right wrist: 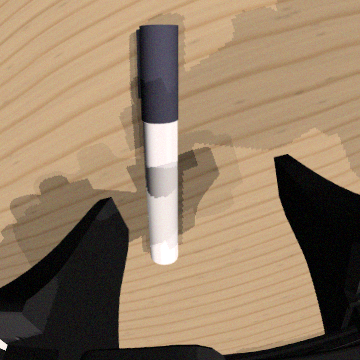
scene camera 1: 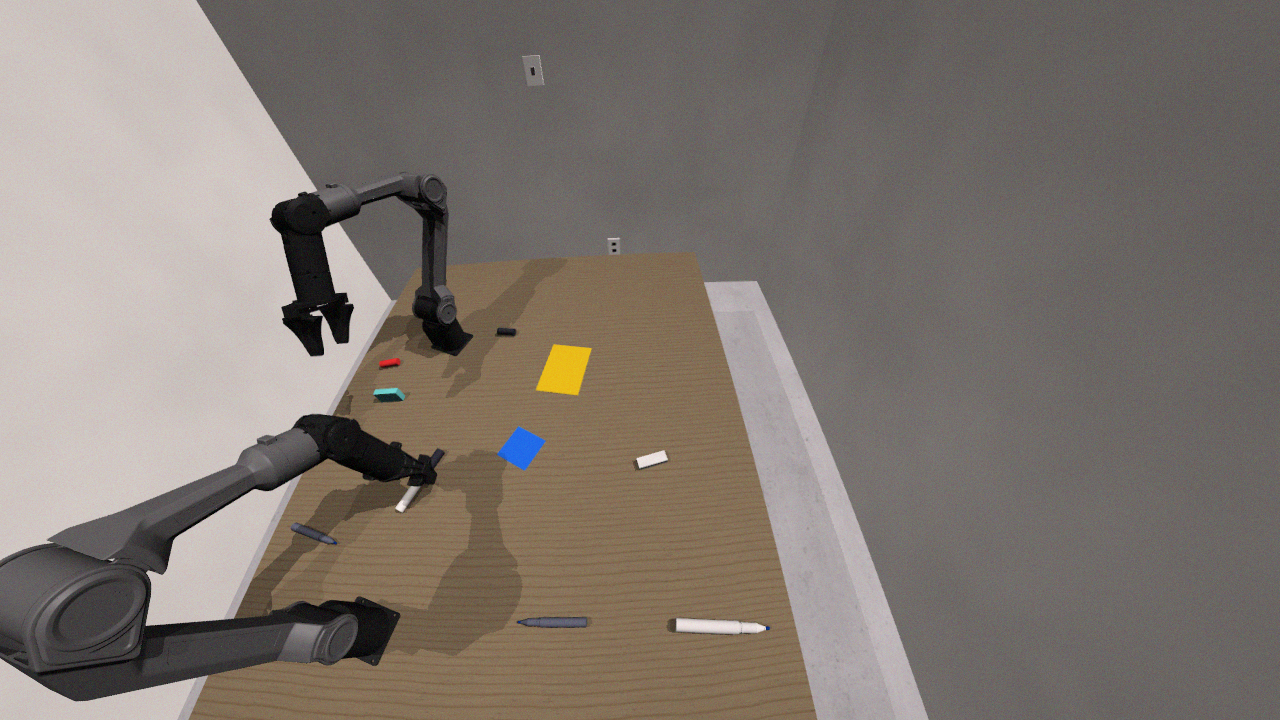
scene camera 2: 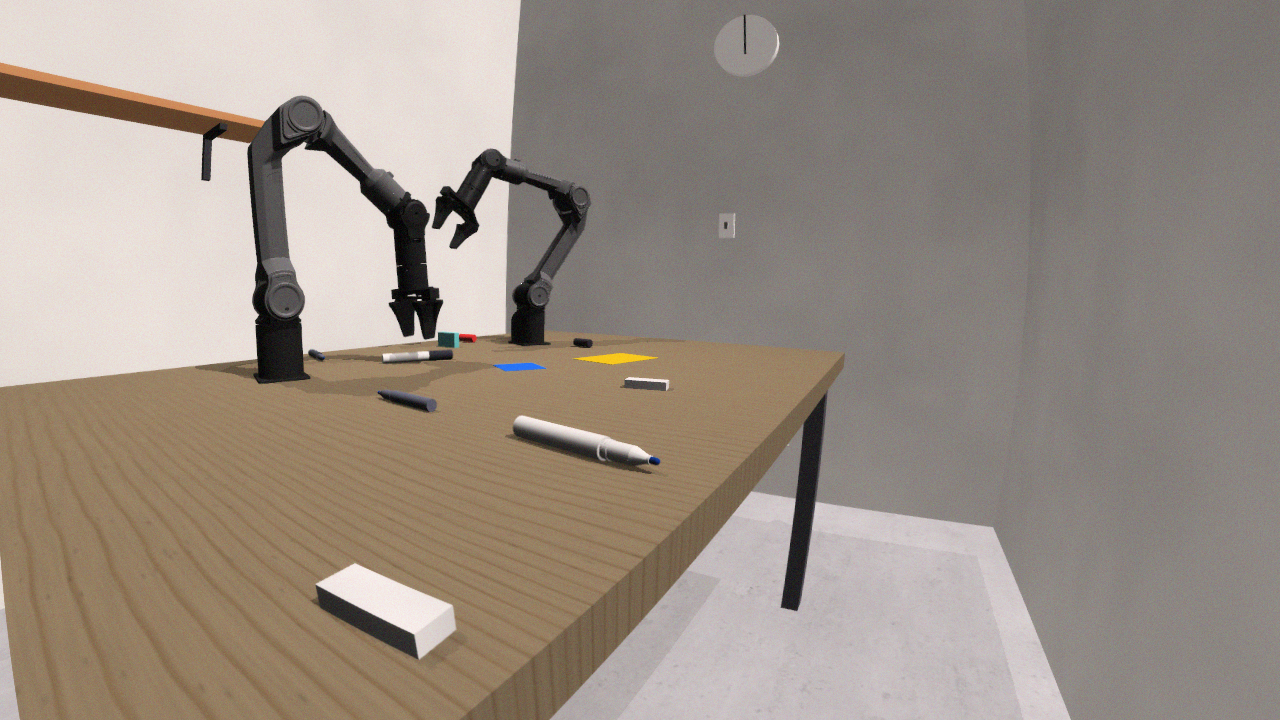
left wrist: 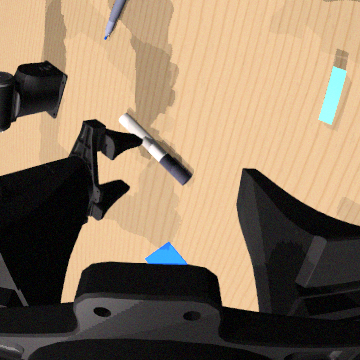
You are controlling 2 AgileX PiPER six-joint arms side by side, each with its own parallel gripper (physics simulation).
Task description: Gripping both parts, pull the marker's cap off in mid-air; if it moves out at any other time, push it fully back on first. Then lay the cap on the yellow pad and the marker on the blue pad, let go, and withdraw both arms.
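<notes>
The marker has a white barrel [scene camera 1: 407, 498] [scene camera 2: 400, 358] [left wrist: 132, 126] [right wrist: 162, 220] and a dark navy cap [scene camera 1: 437, 456] [scene camera 2: 440, 355] [left wrist: 176, 169] [right wrist: 160, 75]. It lies on the table, cap on, no gap showing. My right gripper [scene camera 2: 418, 335] [left wrist: 130, 162] [right wrist: 195, 196] is open above the barrel, with the marker lying below and between the spread fingers in the right wrist view. My left gripper [scene camera 1: 326, 347] [scene camera 2: 446, 234] is open and empty, high above the table. The yellow pad [scene camera 1: 563, 369] [scene camera 2: 615, 359] and blue pad [scene camera 1: 521, 448] [scene camera 2: 519, 367] [left wrist: 167, 255] lie flat.
A teal block [scene camera 1: 388, 394] [scene camera 2: 448, 340] [left wrist: 332, 95], a red piece [scene camera 1: 389, 362] and a black piece [scene camera 1: 506, 331] lie near the left arm. Also on the table are a white block [scene camera 1: 651, 459], an uncapped white marker [scene camera 1: 711, 625] [scene camera 2: 572, 438] and dark pens [scene camera 1: 553, 621] [scene camera 1: 313, 534].
</notes>
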